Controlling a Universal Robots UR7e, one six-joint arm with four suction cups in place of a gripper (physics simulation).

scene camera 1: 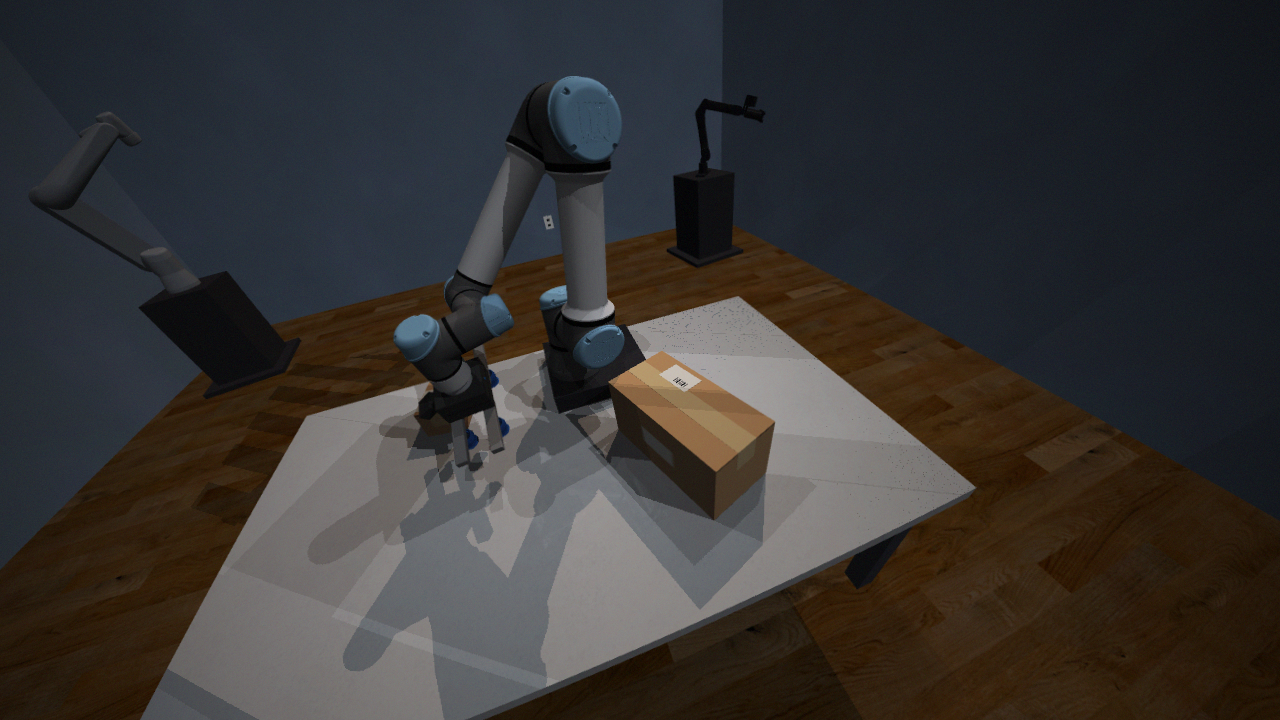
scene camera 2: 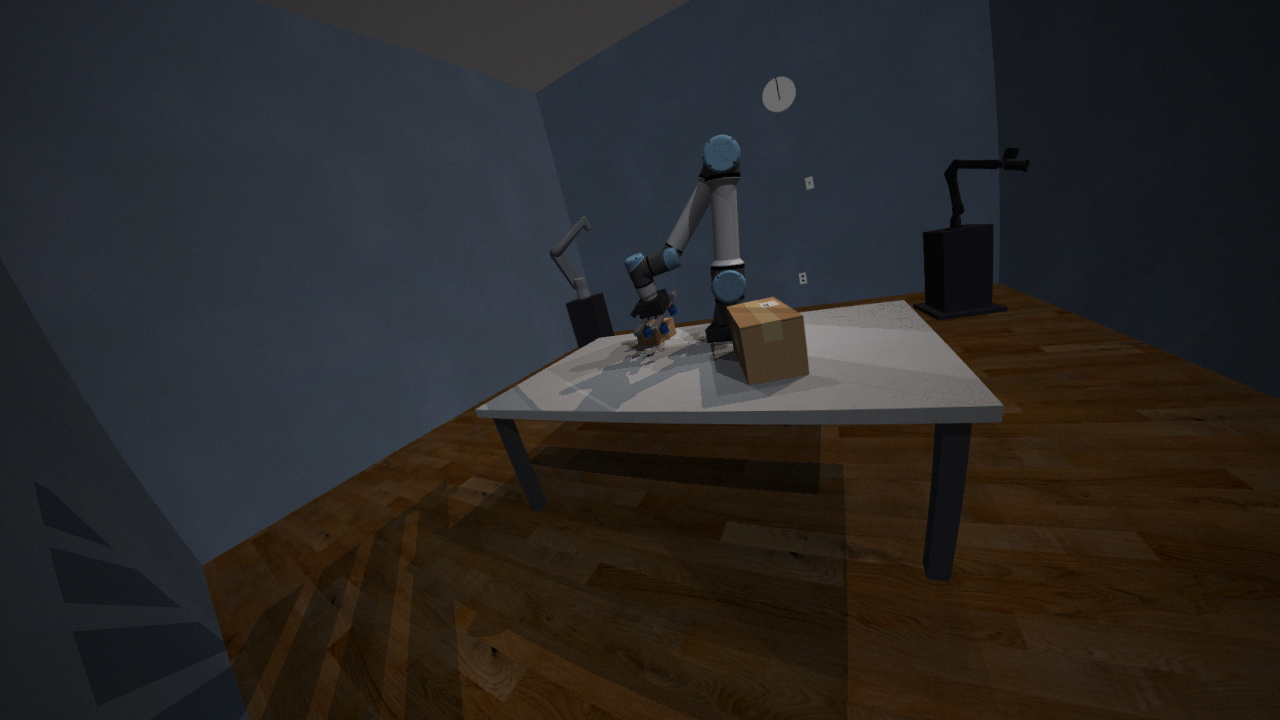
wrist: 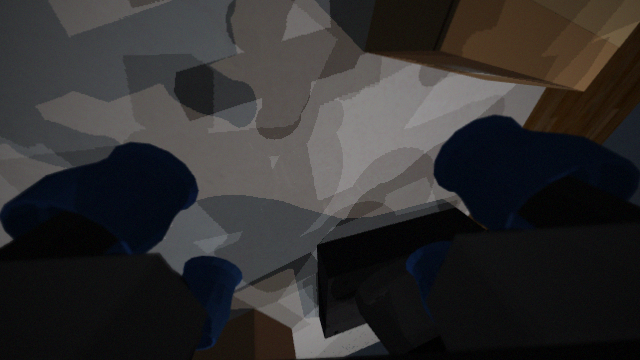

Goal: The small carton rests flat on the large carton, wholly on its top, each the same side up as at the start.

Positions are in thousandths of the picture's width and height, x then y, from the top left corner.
large carton: scene camera 1 557,619; scene camera 2 600,467; wrist 396,910
